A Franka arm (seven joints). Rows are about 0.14 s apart.
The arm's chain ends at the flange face. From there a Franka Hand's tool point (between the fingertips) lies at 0.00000 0.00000 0.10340 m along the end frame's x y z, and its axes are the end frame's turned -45 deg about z.
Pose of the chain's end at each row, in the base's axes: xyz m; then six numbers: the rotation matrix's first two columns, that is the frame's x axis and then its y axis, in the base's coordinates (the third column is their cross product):
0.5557 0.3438 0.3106 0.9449 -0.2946 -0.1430 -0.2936 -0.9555 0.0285
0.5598 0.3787 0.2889 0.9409 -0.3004 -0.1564 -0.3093 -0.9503 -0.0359
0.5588 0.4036 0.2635 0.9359 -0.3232 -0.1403 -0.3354 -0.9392 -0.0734
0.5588 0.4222 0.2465 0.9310 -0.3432 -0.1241 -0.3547 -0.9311 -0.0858
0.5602 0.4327 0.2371 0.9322 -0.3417 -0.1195 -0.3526 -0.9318 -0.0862
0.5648 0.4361 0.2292 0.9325 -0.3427 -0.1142 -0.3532 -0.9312 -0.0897
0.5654 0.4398 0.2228 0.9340 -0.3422 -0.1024 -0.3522 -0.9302 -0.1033
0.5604 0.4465 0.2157 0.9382 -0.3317 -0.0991 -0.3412 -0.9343 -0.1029
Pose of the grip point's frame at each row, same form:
0.5407 0.3454 0.2083 0.8758 0.4673 -0.1213 0.4605 -0.8840 -0.0810
0.5455 0.3872 0.1868 0.8840 0.4595 -0.0852 0.4466 -0.8844 -0.1360
0.5476 0.4156 0.1614 0.8989 0.4356 -0.0473 0.4246 -0.8927 -0.1511
0.5499 0.4350 0.1443 0.9091 0.4157 -0.0271 0.4075 -0.9011 -0.1484
0.5517 0.4454 0.1348 0.9085 0.4173 -0.0235 0.4098 -0.9005 -0.1455
0.5570 0.4489 0.1269 0.9091 0.4161 -0.0173 0.4096 -0.9008 -0.1442
0.5592 0.4535 0.1205 0.9095 0.4158 0.0006 0.4114 -0.8997 -0.1455
0.5544 0.4600 0.1134 0.9047 0.4261 0.0027 0.4221 -0.8952 -0.1428

